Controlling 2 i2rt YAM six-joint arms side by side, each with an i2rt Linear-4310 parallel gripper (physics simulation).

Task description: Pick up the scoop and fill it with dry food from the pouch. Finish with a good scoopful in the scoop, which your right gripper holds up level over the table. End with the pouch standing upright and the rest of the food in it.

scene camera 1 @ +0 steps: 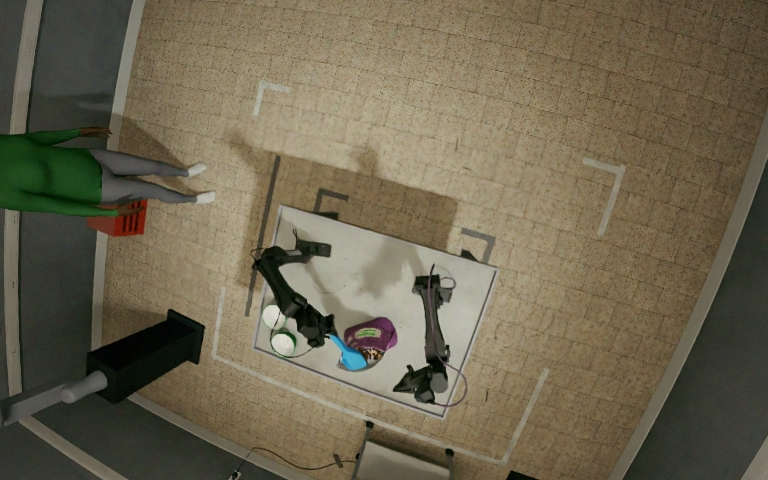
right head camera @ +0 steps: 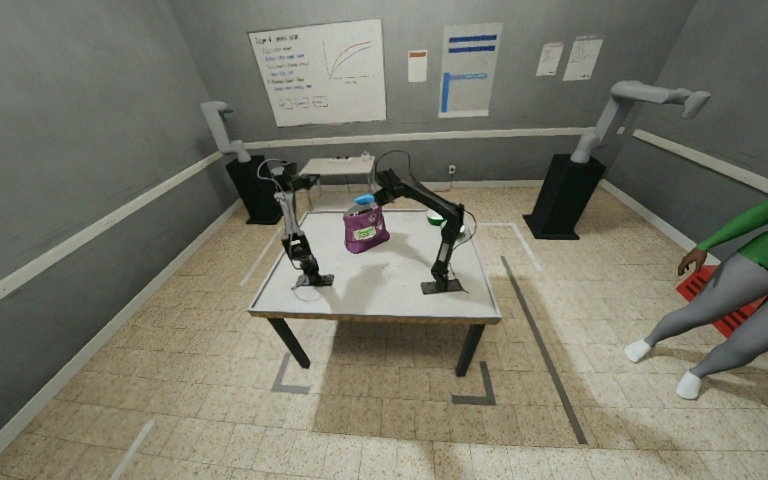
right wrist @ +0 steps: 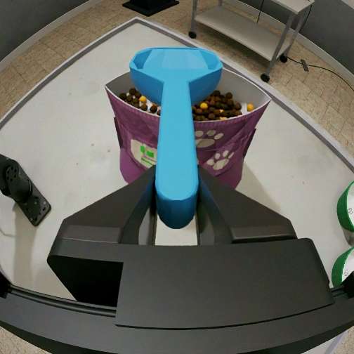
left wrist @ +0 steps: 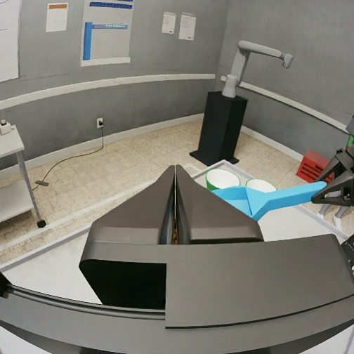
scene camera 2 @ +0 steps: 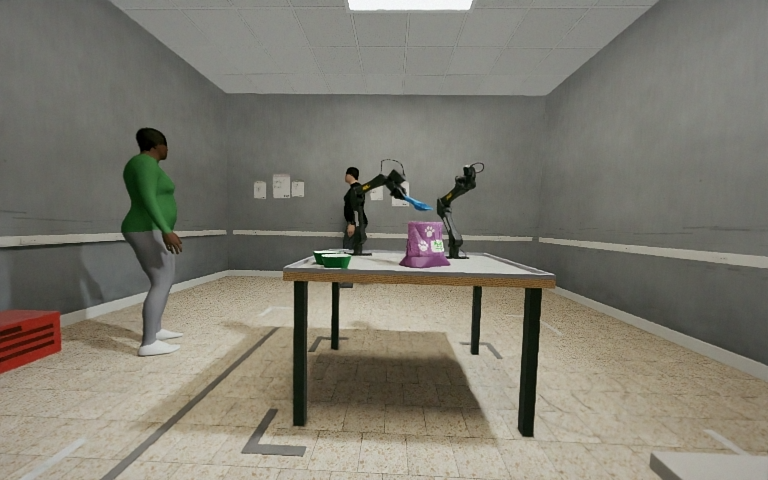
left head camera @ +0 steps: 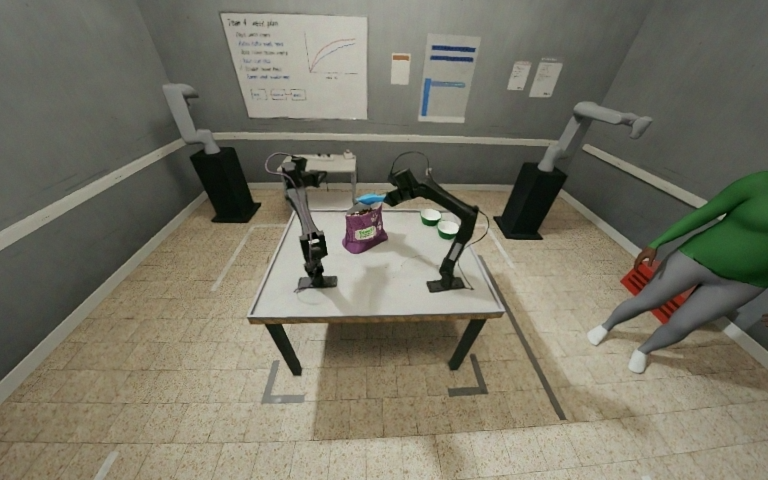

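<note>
The purple pouch (left head camera: pixel 358 242) (right head camera: pixel 367 244) (scene camera 1: pixel 386 335) (scene camera 2: pixel 423 257) (right wrist: pixel 230 172) stands upright and open on the table. Brown and yellow dry food (right wrist: pixel 215 110) (scene camera 1: pixel 372 354) shows inside its mouth. My right gripper (left head camera: pixel 387 199) (scene camera 1: pixel 330 334) (right wrist: pixel 176 173) is shut on the handle of the blue scoop (left head camera: pixel 370 198) (right head camera: pixel 364 199) (scene camera 1: pixel 352 357) (scene camera 2: pixel 417 203) (left wrist: pixel 290 196) (right wrist: pixel 176 135). The scoop is above the pouch mouth, its bowl end lower than its handle in scene camera 2. I see no food in its bowl. My left gripper (left wrist: pixel 174 174) (scene camera 1: pixel 396 388) is shut and empty, apart from the pouch and scoop.
Two green-and-white bowls (left head camera: pixel 430 216) (left head camera: pixel 448 229) stand on the table (left head camera: pixel 373 302) near its far right corner in the left head camera. A white cart (left head camera: pixel 334 164) stands beyond the table. A person in green (scene camera 2: pixel 150 186) stands beside a red box (scene camera 2: pixel 31 339).
</note>
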